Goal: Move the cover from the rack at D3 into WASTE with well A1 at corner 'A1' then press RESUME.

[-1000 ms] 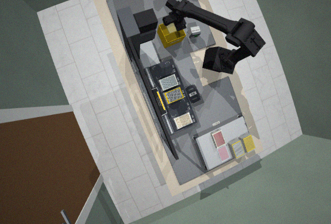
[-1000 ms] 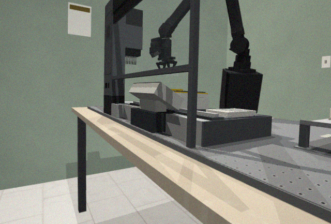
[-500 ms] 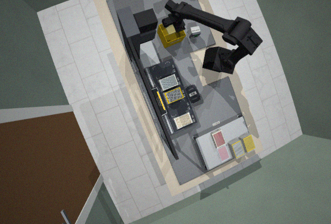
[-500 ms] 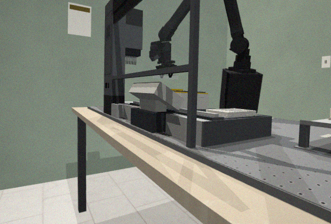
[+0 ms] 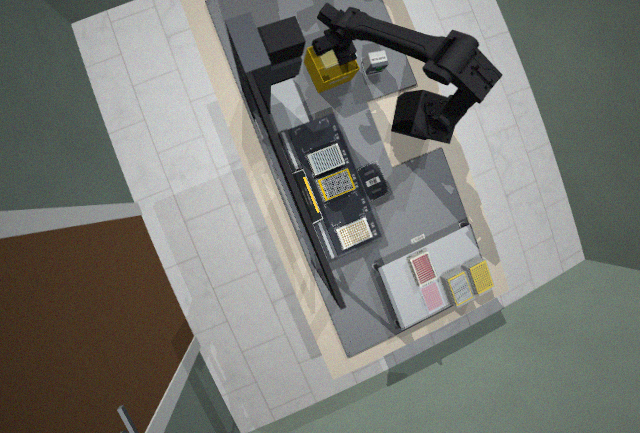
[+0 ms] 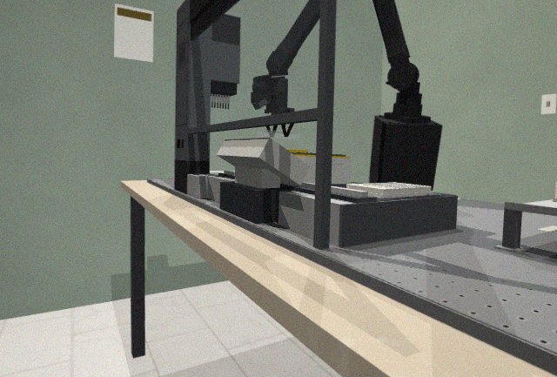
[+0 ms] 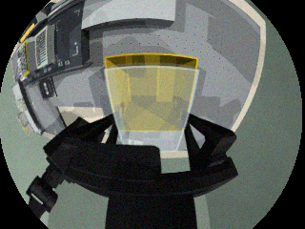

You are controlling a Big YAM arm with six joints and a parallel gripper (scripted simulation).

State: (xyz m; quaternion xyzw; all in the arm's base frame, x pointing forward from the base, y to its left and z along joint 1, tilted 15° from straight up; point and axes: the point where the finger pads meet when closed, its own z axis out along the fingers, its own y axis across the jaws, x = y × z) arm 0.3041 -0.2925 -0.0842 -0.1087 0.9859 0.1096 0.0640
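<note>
My gripper is now 150 mm above the yellow waste bin. Also, from my hand: resume box (190 mm behind, 30 mm to the left, 120 mm below); yellow-framed tip rack (80 mm ahead, 460 mm to the left, 80 mm below); clear cover (right at my hand).
</note>
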